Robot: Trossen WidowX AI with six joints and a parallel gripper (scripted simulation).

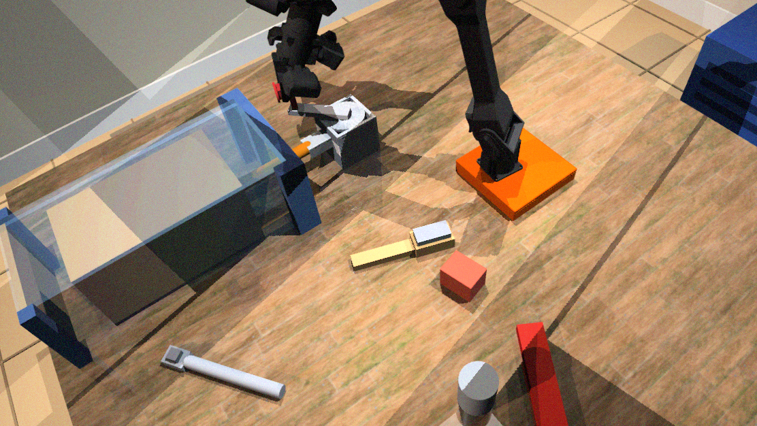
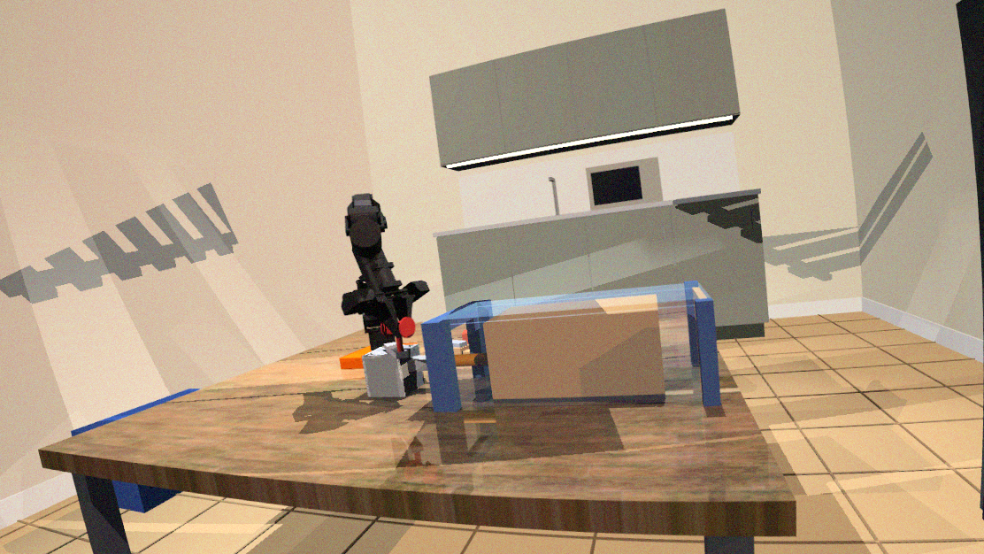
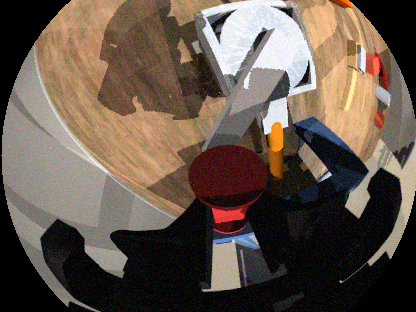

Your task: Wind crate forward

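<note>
The winch handle lies 40 mm behind my gripper tip, 30 mm to the left of it and 30 mm below it. The rest, counted from my gripper tip: red knob: 20 mm behind; then grey winch: 110 mm behind, 100 mm below, 60 mm to the left; then clear-panelled cubby: 310 mm ahead, 110 mm to the left, 20 mm below.
</note>
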